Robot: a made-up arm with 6 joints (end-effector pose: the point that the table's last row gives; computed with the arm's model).
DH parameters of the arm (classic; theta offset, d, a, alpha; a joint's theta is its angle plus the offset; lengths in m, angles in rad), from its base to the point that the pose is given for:
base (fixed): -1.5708 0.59 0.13 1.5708
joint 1: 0 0.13 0.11 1.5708
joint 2: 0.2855 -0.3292 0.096 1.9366
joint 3: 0 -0.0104 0.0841 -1.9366
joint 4: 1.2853 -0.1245 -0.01 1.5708
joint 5: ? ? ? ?
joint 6: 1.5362 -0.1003 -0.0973 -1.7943
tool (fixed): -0.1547 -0.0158 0 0
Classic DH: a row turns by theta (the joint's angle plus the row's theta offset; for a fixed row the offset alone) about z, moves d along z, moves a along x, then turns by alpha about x.
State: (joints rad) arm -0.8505 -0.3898 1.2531 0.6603 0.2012 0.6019
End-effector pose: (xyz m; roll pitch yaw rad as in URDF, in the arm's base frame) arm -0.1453 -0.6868 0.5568 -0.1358 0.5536 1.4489
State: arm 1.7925 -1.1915 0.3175 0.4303 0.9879 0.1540
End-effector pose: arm -0.0887 0.3084 0.7347 2.5625 -0.5860 -0.2724
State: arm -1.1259 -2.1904 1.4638 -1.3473 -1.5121 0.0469
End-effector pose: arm 0.1900 -0.4032 0.7122 1.7165 -0.8807 3.1064
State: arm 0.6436 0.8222 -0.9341 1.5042 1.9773 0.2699
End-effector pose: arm -0.2324 -0.0728 1.0285 -0.0186 0.1972 1.9585
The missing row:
joint 5: -1.3446 0.0212 0.0374 1.4199
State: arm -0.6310 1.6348 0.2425 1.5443 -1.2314 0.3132
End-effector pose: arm -0.3751 -0.5385 0.9558 1.8676 -0.4238 1.2995
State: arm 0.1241 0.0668 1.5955 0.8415 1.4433 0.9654
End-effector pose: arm -0.2386 -0.3126 0.9235 -0.5087 0.7444 -0.4312
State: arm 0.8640 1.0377 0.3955 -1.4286 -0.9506 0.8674
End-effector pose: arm -0.3953 0.2048 1.0509 2.4171 -0.1148 -1.4069
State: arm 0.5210 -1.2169 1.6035 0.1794 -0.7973 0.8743
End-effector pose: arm 0.2081 -0.1838 0.9851 0.0835 0.8694 -2.6756
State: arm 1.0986 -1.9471 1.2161 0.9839 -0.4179 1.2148
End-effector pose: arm 0.2239 0.2094 0.8139 1.2858 -0.1033 -2.2137
